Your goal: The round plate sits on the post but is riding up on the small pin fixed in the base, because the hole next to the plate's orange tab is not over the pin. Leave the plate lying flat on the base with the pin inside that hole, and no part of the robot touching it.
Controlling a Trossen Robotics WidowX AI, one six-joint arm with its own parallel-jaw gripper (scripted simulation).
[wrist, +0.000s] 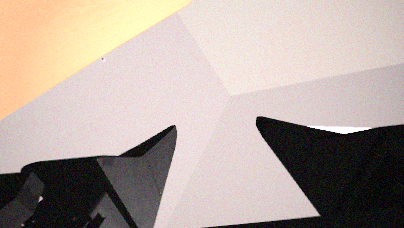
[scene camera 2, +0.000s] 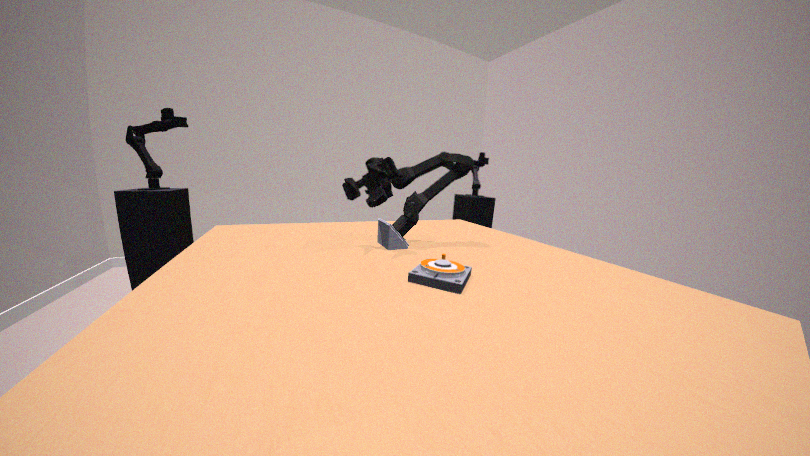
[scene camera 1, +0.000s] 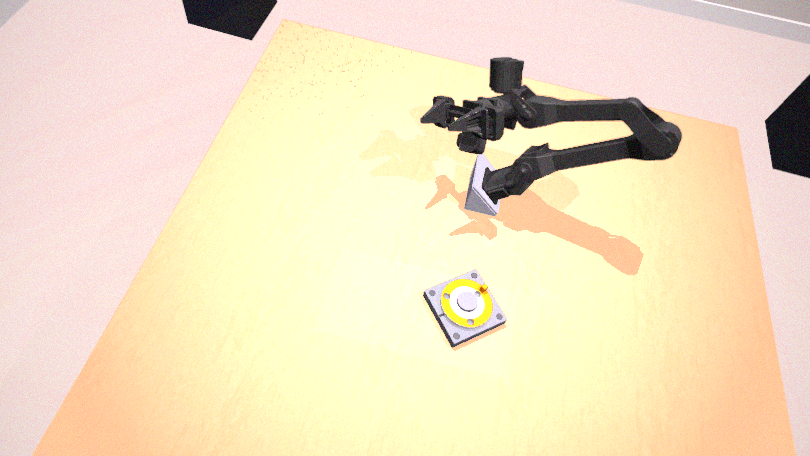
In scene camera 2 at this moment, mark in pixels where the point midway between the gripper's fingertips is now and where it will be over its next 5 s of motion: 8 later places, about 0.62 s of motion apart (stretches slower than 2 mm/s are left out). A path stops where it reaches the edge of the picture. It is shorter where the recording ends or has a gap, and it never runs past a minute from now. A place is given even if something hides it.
My gripper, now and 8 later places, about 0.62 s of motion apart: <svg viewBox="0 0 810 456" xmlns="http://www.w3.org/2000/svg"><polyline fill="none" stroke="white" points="356,173 376,185 430,224 451,243 448,257 438,255 431,256 423,257 421,260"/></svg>
